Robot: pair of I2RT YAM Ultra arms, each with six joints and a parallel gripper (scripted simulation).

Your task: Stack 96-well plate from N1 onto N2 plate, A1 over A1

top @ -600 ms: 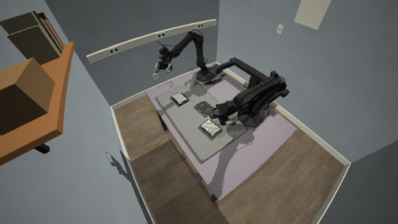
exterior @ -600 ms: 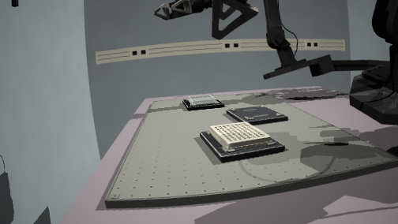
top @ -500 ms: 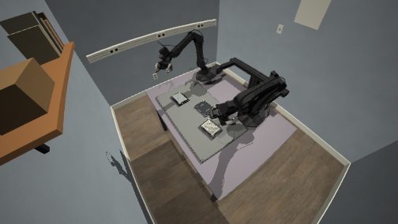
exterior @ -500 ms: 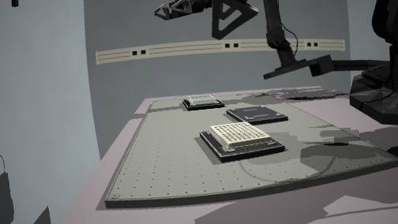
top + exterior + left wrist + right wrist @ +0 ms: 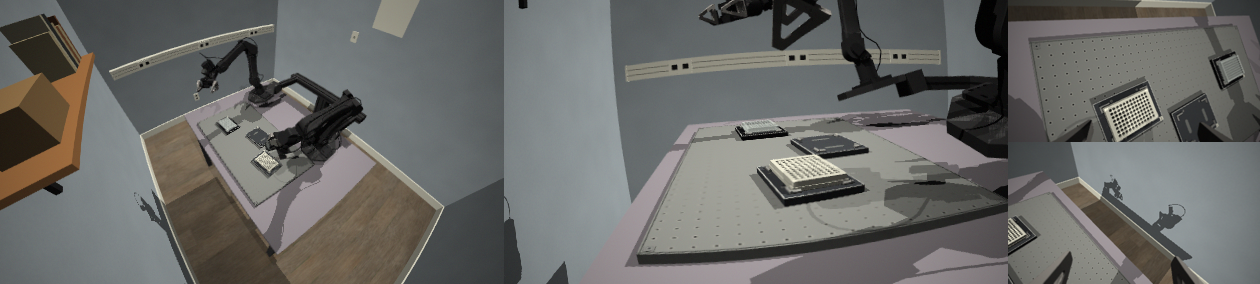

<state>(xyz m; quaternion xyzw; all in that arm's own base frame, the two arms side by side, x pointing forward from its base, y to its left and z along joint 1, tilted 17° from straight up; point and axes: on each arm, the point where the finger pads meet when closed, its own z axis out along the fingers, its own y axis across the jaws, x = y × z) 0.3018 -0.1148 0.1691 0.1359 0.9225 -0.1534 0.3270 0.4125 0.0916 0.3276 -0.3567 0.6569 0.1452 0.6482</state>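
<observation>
Now: the white 96-well plate 21 cm below my left hand, 6 cm to the right of it and 3 cm behind it.
</observation>
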